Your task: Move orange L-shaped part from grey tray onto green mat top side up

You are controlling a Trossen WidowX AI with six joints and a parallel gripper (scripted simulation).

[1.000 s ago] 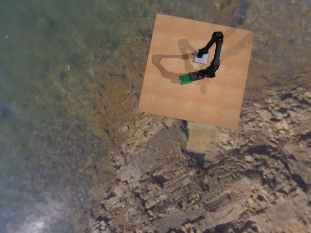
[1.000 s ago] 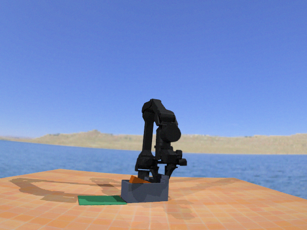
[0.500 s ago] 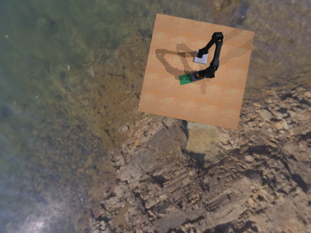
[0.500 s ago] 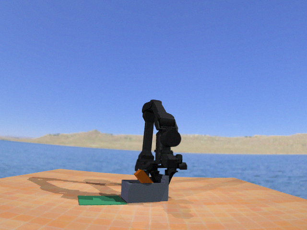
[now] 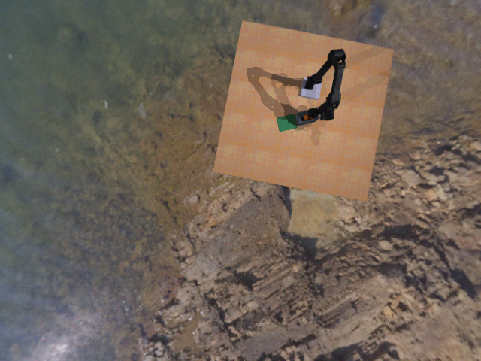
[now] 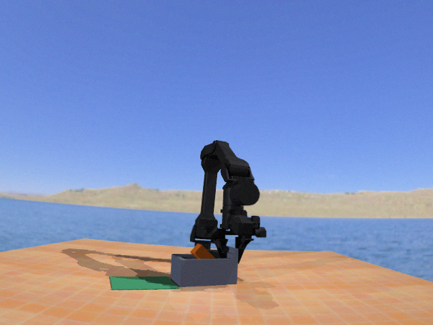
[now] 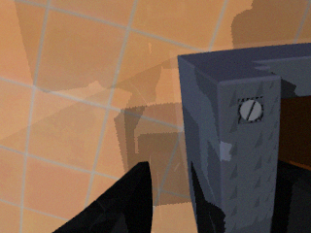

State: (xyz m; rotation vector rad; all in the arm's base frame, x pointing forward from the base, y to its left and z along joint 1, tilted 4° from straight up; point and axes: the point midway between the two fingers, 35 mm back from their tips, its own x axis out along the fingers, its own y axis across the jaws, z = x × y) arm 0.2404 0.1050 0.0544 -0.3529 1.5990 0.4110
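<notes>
My gripper tip is now 50 mm to the left of the orange L-shaped part and 20 mm short of it. The rest, counted from my gripper tip: green mat (210 mm to the right, 100 mm ahead, 60 mm below).
</notes>
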